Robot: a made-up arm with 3 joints. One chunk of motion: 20 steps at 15 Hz.
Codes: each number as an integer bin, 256 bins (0 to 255) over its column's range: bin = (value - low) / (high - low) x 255, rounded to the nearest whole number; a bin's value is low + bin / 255 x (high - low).
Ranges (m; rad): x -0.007..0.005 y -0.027..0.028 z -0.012..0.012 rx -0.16..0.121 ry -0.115..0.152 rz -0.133..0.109
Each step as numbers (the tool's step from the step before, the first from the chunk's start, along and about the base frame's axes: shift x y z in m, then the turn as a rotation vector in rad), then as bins.
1 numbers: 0.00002 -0.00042 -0.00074 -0.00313 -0.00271 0.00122
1 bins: 149 123 120 142 107 141
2 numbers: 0.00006 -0.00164 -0.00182 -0.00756 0.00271 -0.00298
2 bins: 150 118 108 138 112 137
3 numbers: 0.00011 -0.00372 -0.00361 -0.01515 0.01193 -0.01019
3 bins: 151 108 89 131 121 129
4 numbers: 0.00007 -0.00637 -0.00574 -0.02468 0.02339 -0.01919
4 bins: 150 96 67 123 132 120
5 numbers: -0.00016 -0.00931 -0.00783 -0.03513 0.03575 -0.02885
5 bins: 145 82 44 113 144 110
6 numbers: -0.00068 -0.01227 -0.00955 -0.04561 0.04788 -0.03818
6 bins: 134 68 26 104 156 100
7 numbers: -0.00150 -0.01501 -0.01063 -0.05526 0.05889 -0.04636
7 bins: 117 56 15 95 166 91
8 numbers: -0.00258 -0.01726 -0.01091 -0.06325 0.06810 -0.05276
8 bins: 94 45 12 88 175 85
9 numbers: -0.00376 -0.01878 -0.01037 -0.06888 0.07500 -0.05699
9 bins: 69 38 17 83 181 80
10 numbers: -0.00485 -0.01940 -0.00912 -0.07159 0.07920 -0.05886
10 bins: 46 35 31 80 185 78
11 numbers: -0.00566 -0.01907 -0.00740 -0.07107 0.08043 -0.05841
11 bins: 28 37 49 81 187 79
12 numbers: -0.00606 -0.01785 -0.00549 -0.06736 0.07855 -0.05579
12 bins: 20 42 69 84 185 81
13 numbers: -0.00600 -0.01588 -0.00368 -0.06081 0.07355 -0.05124
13 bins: 21 52 88 90 180 86
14 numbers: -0.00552 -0.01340 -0.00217 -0.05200 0.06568 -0.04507
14 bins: 31 63 104 98 173 93
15 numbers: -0.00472 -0.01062 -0.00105 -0.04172 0.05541 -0.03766
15 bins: 48 76 116 107 163 100
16 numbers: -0.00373 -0.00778 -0.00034 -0.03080 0.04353 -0.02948
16 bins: 69 89 124 117 151 109
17 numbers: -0.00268 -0.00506 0.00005 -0.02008 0.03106 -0.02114
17 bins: 92 102 128 127 139 118
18 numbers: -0.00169 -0.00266 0.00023 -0.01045 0.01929 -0.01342
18 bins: 113 113 130 136 128 126
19 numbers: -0.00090 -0.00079 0.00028 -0.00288 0.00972 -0.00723
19 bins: 130 122 130 143 119 133
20 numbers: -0.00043 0.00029 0.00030 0.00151 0.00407 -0.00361
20 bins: 140 127 131 147 114 136
